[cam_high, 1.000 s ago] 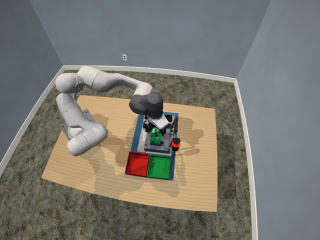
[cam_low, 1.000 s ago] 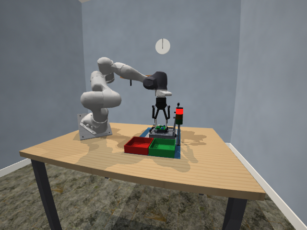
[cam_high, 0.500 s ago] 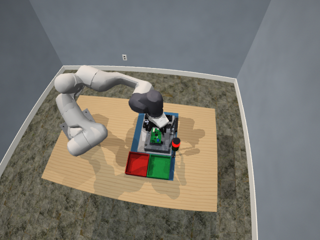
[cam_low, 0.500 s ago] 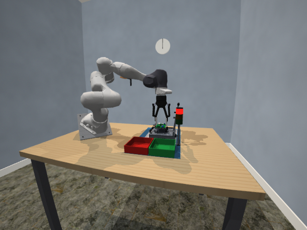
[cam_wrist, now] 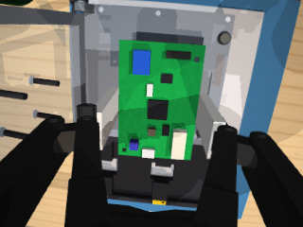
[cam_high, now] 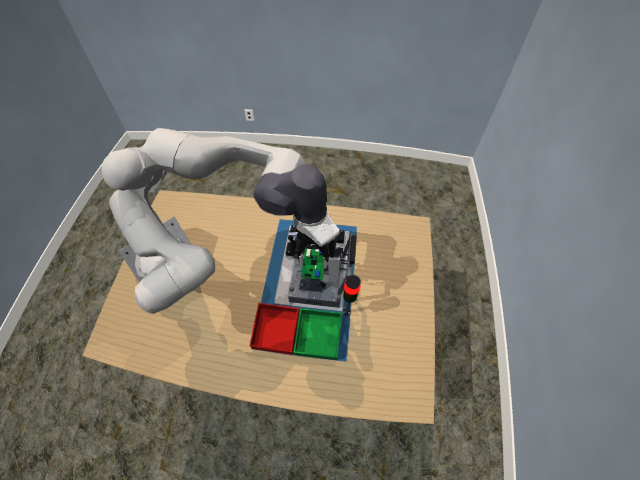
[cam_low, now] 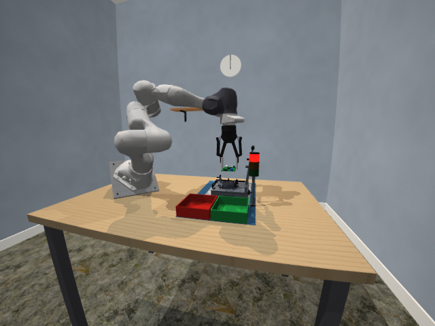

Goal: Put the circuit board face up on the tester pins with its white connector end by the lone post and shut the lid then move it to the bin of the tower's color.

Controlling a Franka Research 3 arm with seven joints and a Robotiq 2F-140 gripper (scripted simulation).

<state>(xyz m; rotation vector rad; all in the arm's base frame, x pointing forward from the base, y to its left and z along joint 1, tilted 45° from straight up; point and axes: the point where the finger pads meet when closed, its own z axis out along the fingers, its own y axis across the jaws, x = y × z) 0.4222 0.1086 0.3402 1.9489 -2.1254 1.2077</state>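
My gripper is now 16 cm past the red bin, 16 cm to the left of it and 17 cm above it. Round my hand: tester plate: 1 cm to the left, 11 cm below; then green circuit board: 2 cm below; then clear lid: 10 cm ahead, 3 cm to the right.
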